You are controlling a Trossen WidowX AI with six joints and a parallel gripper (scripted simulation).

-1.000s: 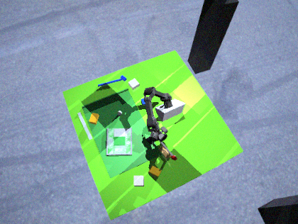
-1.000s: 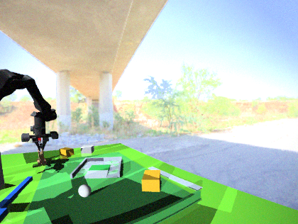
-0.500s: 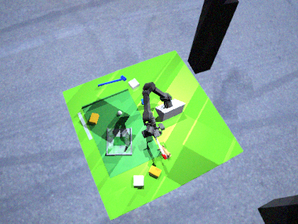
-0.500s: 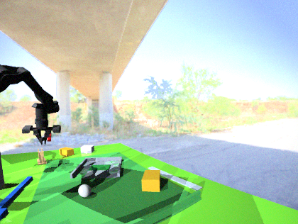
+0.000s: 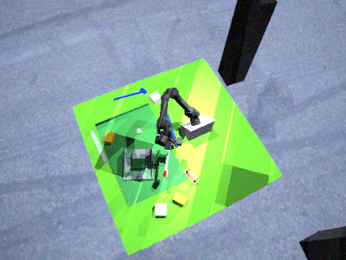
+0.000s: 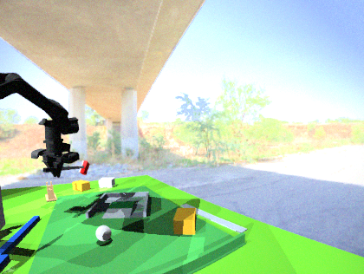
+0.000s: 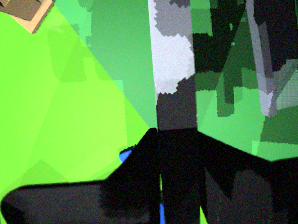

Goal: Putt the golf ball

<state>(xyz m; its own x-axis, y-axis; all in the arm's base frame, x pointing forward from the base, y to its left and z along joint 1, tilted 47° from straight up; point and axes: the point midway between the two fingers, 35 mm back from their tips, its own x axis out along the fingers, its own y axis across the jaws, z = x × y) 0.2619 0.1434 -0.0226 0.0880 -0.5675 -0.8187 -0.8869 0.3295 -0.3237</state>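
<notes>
My gripper tip is 80 mm to the right of the red putter, 40 mm short of it and 20 mm below it. Also, from my gripper tip: grey bar (500 mm ahead, 260 mm to the right, 140 mm below); then wooden rack (230 mm to the left, 110 mm below, 90 mm behind); then white golf ball (260 mm to the right, 160 mm ahead, 120 mm below).
</notes>
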